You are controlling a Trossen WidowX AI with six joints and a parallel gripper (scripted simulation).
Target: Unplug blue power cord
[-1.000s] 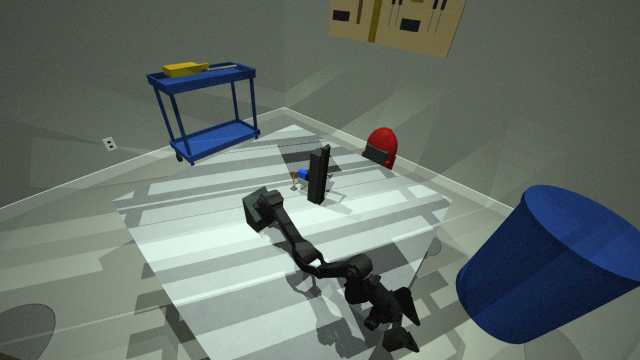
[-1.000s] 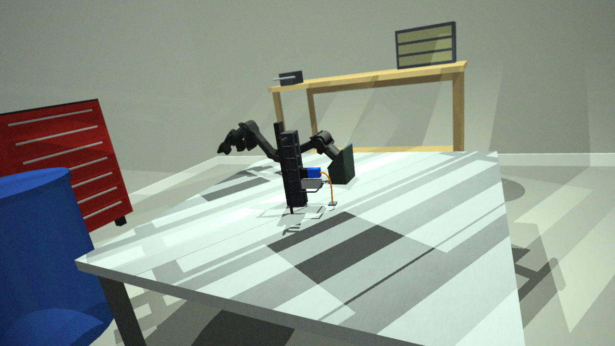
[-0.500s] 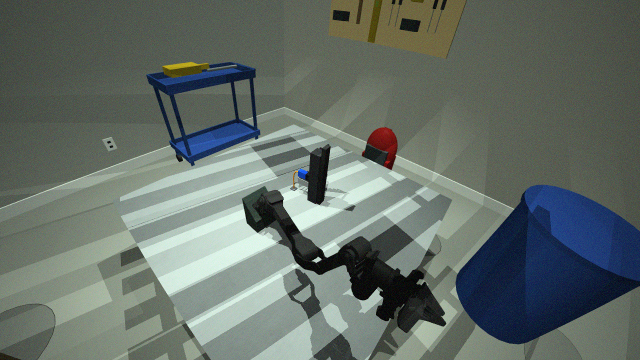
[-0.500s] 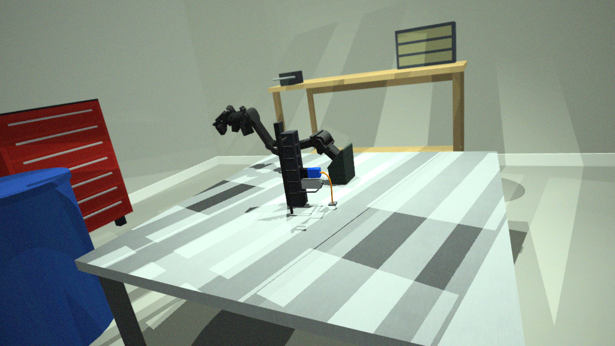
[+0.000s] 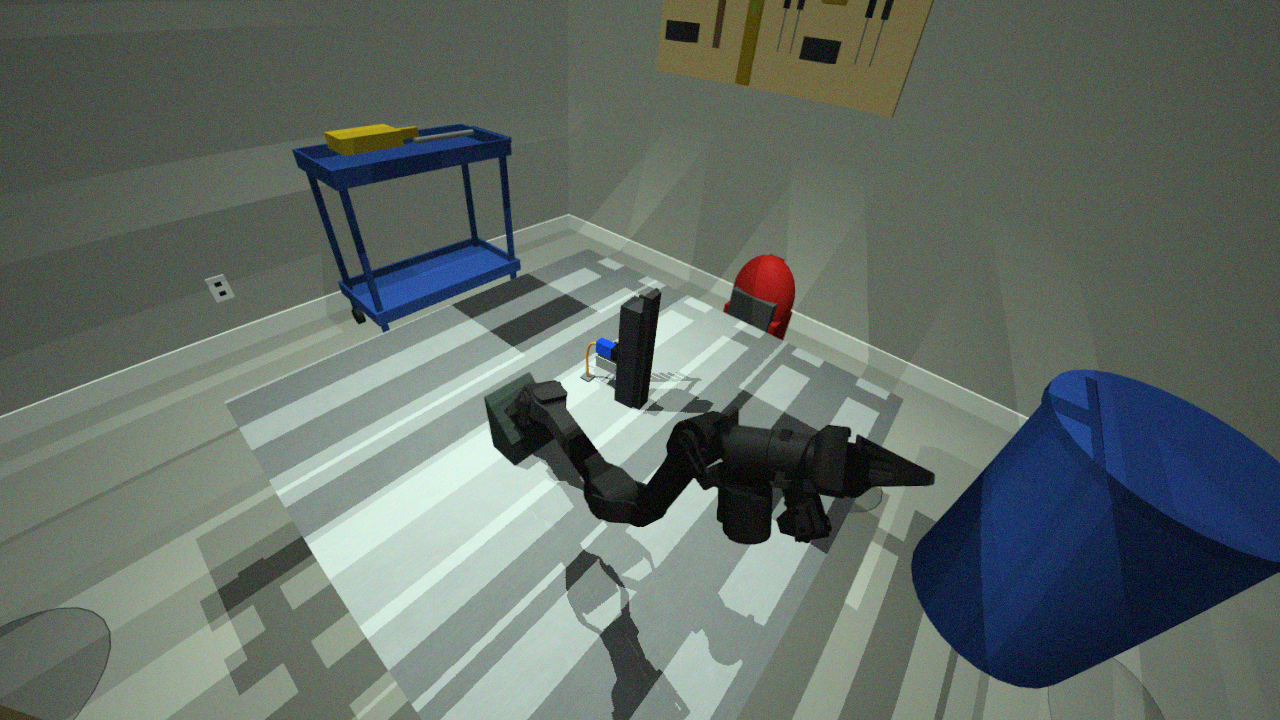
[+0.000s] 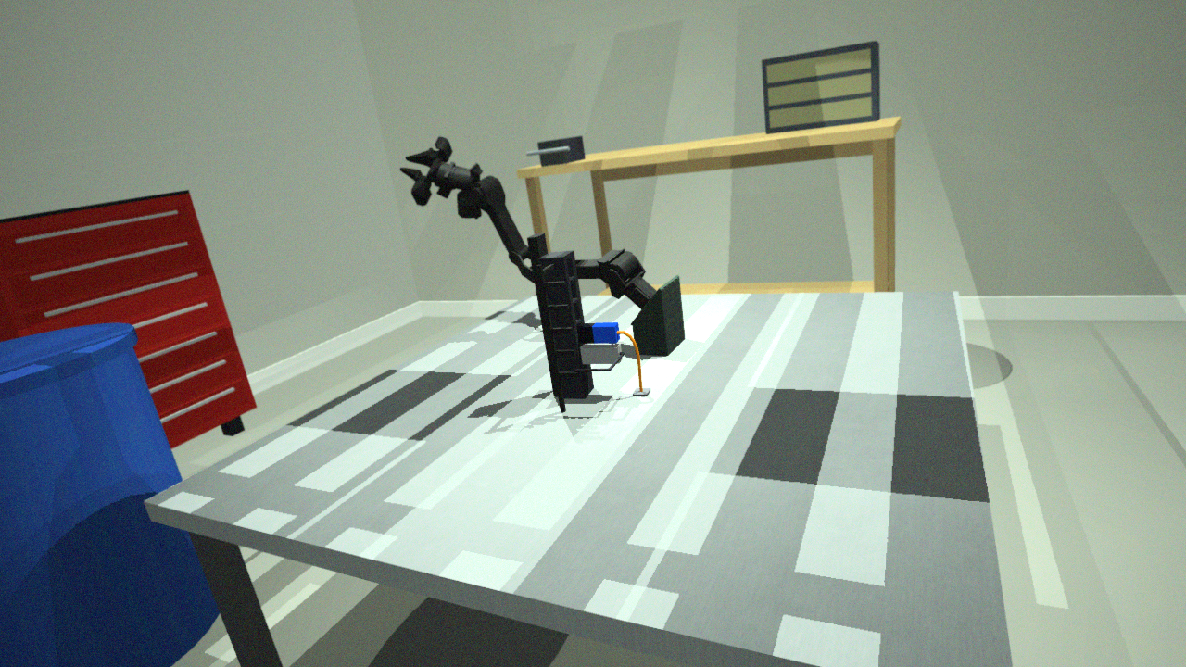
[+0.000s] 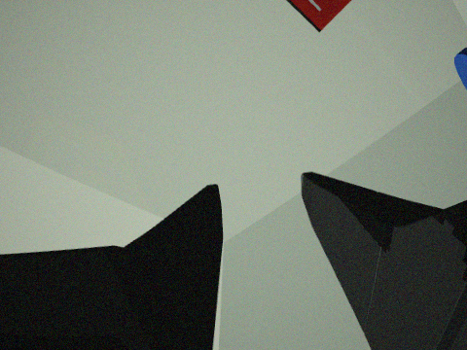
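My gripper tip is 350 mm short of the blue plug, 630 mm to the right of it and 360 mm above it.
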